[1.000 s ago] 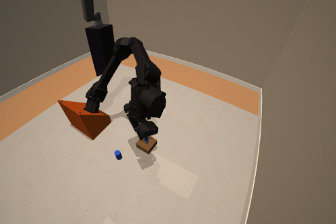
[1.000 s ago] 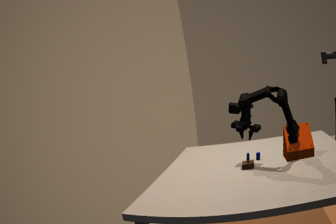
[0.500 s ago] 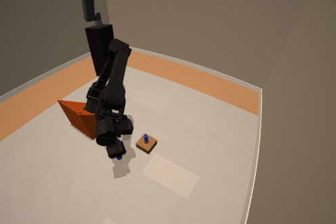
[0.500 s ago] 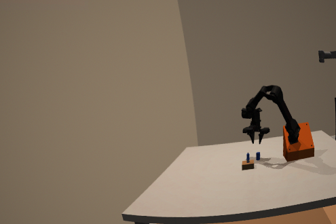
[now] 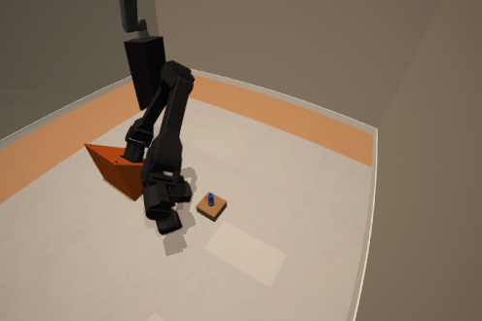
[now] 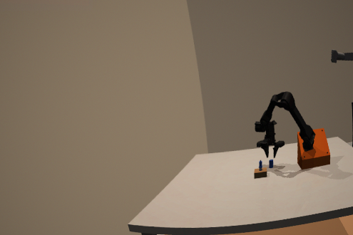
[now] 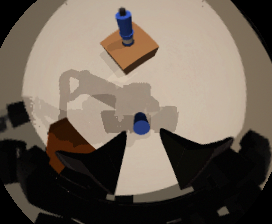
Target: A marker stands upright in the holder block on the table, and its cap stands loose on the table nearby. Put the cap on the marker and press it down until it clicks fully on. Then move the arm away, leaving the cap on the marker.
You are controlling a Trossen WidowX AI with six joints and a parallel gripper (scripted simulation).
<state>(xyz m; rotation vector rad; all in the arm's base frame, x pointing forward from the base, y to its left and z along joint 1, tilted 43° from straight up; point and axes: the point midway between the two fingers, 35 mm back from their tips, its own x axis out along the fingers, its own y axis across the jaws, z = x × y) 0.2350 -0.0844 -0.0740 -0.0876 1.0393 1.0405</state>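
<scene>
The blue cap is 40 mm below my gripper tip. The rest, counted from my gripper tip: brown holder block (120 mm to the left, 90 mm ahead, 50 mm below); blue marker (120 mm to the left, 90 mm ahead, 10 mm above).
</scene>
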